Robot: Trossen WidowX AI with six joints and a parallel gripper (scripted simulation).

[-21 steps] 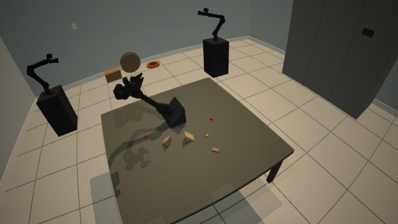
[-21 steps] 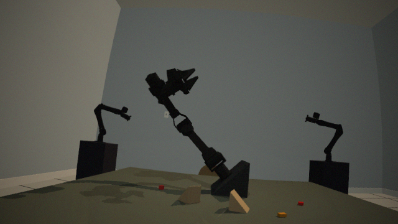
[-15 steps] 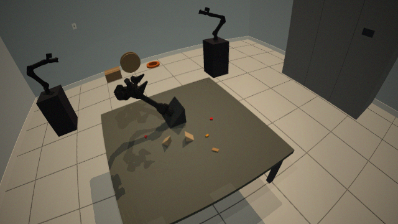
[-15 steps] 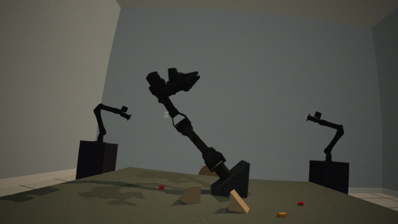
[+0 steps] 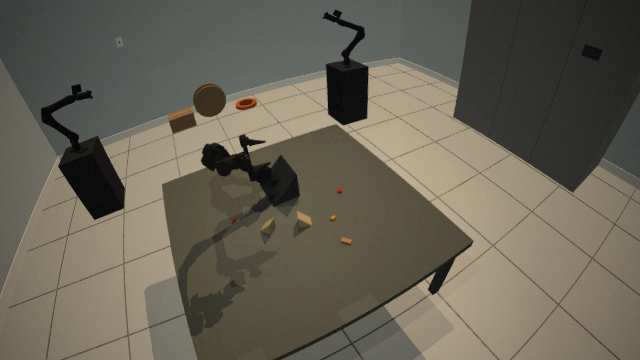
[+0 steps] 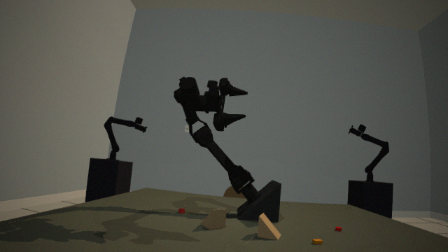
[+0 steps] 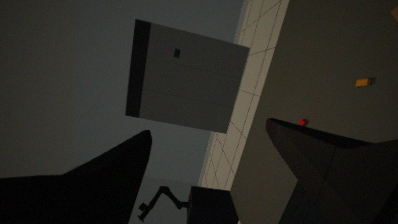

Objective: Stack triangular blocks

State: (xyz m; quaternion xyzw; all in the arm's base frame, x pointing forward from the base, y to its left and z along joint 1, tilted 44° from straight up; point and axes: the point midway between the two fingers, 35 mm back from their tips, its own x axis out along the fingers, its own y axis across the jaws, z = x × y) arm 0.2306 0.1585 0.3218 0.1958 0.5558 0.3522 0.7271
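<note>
The triangular block is 390 mm below my gripper tip, 80 mm to the left of it and 60 mm ahead of it. Round my gripper tip: red cube 400 mm below, 210 mm to the right, 130 mm behind; then orange cube 410 mm below, 230 mm to the left, 110 mm ahead; then tan piece 410 mm below, 270 mm ahead, 210 mm to the left.
</note>
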